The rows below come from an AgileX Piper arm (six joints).
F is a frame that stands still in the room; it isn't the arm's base.
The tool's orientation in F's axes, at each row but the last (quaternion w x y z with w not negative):
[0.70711 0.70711 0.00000 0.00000]
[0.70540 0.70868 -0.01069 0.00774]
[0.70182 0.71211 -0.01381 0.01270]
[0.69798 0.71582 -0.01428 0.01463]
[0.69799 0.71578 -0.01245 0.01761]
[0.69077 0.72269 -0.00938 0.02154]
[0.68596 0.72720 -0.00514 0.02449]
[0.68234 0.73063 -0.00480 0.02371]
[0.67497 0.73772 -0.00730 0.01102]
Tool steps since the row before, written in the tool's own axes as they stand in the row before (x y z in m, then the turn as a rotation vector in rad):
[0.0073 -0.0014 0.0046 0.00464 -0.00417 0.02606]
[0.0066 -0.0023 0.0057 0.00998 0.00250 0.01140]
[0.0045 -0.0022 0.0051 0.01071 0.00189 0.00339]
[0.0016 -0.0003 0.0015 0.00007 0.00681 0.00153]
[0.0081 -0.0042 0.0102 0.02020 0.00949 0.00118]
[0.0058 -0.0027 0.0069 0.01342 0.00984 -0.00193]
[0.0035 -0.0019 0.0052 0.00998 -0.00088 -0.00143]
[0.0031 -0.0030 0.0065 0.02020 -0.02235 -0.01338]
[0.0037 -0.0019 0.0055 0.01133 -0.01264 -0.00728]
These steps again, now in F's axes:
[0.0073 -0.0046 -0.0014 0.00464 -0.02606 -0.00417]
[0.0066 -0.0057 -0.0022 0.00986 -0.01145 0.00271]
[0.0046 -0.0051 -0.0021 0.01063 -0.00344 0.00224]
[0.0016 -0.0015 -0.0003 -0.00021 -0.00170 0.00677]
[0.0084 -0.0100 -0.0041 0.01979 -0.00128 0.01031]
[0.0060 -0.0067 -0.0027 0.01294 0.00170 0.01050]
[0.0037 -0.0050 -0.0020 0.00996 0.00174 -0.00037]
[0.0034 -0.0062 -0.0033 0.02068 0.01539 -0.02054]
[0.0038 -0.0053 -0.0023 0.01160 0.00842 -0.01165]

